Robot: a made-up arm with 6 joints.
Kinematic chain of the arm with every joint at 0, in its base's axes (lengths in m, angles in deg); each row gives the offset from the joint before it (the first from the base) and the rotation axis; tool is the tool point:
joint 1: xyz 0 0 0.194 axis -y
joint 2: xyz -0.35 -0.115 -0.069 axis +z
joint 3: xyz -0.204 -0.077 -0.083 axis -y
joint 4: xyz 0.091 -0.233 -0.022 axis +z
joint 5: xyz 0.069 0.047 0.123 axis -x
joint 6: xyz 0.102 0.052 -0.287 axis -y
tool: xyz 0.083 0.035 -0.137
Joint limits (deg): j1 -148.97..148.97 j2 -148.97..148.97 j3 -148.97..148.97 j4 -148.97..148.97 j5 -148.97..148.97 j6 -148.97..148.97
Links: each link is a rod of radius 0.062 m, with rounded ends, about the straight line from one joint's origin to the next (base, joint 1, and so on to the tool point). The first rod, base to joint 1, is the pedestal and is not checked.
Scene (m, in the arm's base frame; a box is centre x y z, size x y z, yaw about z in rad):
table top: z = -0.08
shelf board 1: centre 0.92 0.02 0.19 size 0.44 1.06 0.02 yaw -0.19
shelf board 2: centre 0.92 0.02 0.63 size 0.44 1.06 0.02 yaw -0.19
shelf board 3: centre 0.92 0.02 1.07 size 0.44 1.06 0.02 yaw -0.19
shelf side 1: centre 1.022 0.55 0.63 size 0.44 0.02 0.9 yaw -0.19
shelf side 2: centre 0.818 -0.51 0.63 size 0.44 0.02 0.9 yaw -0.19
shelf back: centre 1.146 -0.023 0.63 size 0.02 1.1 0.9 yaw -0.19
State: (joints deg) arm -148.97 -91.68 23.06 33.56 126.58 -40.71
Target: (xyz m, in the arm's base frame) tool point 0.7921 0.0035 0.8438
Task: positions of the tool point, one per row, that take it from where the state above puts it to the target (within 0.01 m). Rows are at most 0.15 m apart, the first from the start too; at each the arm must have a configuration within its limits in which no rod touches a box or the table.
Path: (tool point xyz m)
1: 0.8249 -0.1772 0.4351
2: 0.7391 -0.1779 0.4446
3: 0.6480 -0.1598 0.4404
4: 0.5532 -0.1237 0.4267
5: 0.4551 -0.0720 0.4078
6: 0.5163 -0.0979 0.5098
7: 0.5529 -0.0844 0.6286
8: 0.5601 -0.0322 0.7457
9: 0.5376 0.0524 0.8438
10: 0.6219 0.0388 0.8618
11: 0.7078 0.0221 0.8620
12: 0.7922 0.0035 0.8437

